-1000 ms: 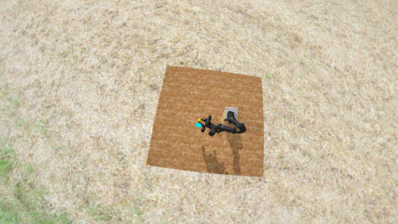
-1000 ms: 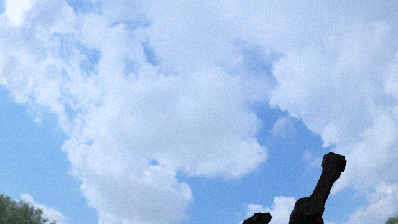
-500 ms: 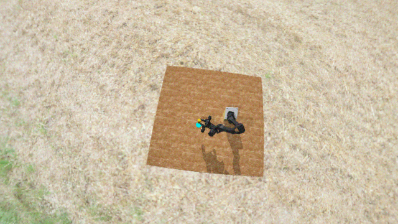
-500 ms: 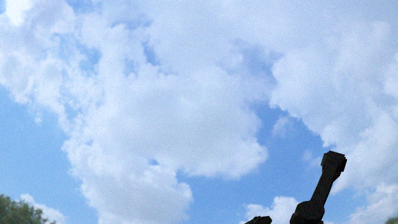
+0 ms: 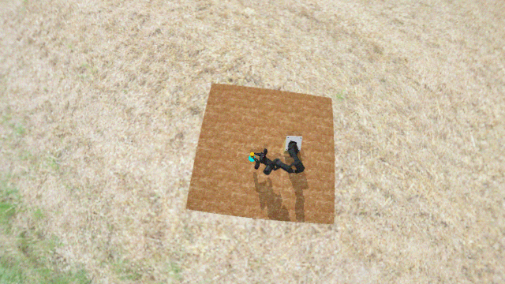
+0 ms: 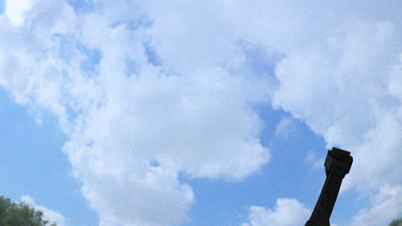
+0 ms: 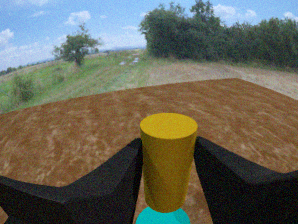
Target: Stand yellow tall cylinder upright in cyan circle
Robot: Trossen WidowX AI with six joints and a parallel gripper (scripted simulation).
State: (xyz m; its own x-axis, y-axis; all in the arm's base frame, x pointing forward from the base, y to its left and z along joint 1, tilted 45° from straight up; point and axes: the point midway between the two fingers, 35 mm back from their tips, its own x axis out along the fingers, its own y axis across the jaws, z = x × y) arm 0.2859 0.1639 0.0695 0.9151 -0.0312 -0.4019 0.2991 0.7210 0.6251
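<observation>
Right now the cyan circle is 110 mm below my gripper tip. The rest, counted from my gripper tip: yellow tall cylinder (20 mm below).
</observation>
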